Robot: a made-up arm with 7 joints.
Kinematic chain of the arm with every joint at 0, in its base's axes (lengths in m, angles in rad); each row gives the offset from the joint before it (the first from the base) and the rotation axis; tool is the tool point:
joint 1: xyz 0 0 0.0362 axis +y
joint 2: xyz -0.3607 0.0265 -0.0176 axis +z
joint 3: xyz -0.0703 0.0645 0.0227 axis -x
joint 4: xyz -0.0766 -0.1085 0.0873 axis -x
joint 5: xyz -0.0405 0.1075 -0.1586 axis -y
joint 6: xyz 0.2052 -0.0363 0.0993 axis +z
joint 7: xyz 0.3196 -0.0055 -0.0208 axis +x
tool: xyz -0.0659 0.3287 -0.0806
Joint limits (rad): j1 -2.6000..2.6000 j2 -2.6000..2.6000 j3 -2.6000..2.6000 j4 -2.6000..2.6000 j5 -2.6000..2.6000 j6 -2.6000..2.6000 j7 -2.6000..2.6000
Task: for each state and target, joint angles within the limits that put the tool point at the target. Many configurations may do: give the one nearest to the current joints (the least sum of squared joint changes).
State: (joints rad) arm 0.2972 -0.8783 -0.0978 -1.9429 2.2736 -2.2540 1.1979
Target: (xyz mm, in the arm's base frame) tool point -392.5 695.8 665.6
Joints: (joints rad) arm 0.8418 -0.7543 -0.1290 -2.2200 2.6000 -1.5000 1.1630
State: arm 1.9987 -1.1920 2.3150 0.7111 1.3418 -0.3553 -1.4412
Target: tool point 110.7 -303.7 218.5
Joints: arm 2.0191 -1.7077 2.2968 0.7128 0.8440 -0.2479 -1.3090
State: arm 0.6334 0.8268 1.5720 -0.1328 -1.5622 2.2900 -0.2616
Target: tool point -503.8 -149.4 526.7
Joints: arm 0.7490 0.8297 1.5656 -0.1989 -1.4541 2.3304 -0.5335
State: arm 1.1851 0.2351 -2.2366 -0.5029 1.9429 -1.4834 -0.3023
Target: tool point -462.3 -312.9 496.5
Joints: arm 1.4615 0.3338 -1.8991 -0.2296 1.8704 -1.2679 -0.3271
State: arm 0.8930 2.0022 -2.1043 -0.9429 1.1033 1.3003 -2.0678
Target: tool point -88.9 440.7 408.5
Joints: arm 1.3120 2.2486 -1.7738 -1.0547 0.4524 1.3884 -2.2431
